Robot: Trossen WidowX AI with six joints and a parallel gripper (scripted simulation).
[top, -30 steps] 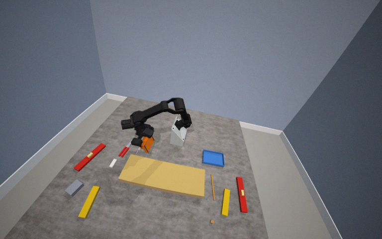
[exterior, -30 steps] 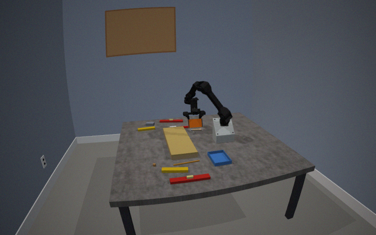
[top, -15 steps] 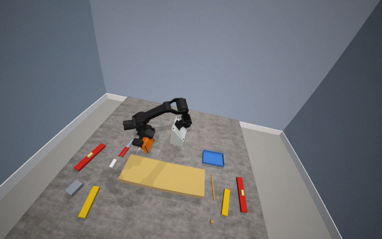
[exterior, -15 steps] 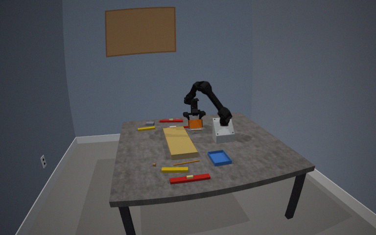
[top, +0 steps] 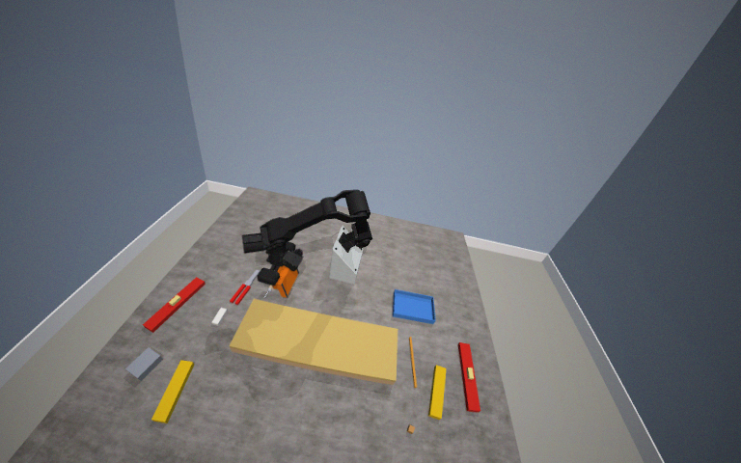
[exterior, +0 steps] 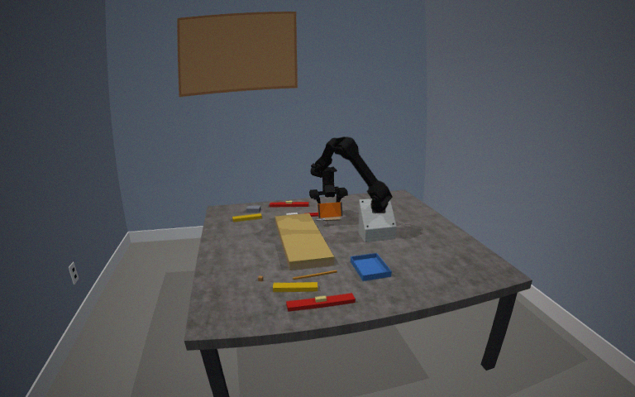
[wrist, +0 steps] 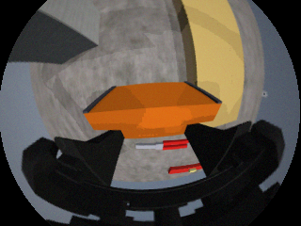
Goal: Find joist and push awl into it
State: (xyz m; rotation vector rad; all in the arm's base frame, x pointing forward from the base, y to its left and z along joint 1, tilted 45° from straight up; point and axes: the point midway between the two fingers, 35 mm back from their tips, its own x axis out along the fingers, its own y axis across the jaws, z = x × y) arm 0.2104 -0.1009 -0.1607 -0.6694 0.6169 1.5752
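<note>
The orange stud finder is 1 cm ahead of my gripper tip and 1 cm to the left of it. Round my gripper tip: wooden-handled tool 1 cm ahead, 3 cm to the right, 7 cm below; then grey block 41 cm ahead, 23 cm to the right, 6 cm below; then white piece 19 cm ahead, 13 cm to the right, 7 cm below.
</note>
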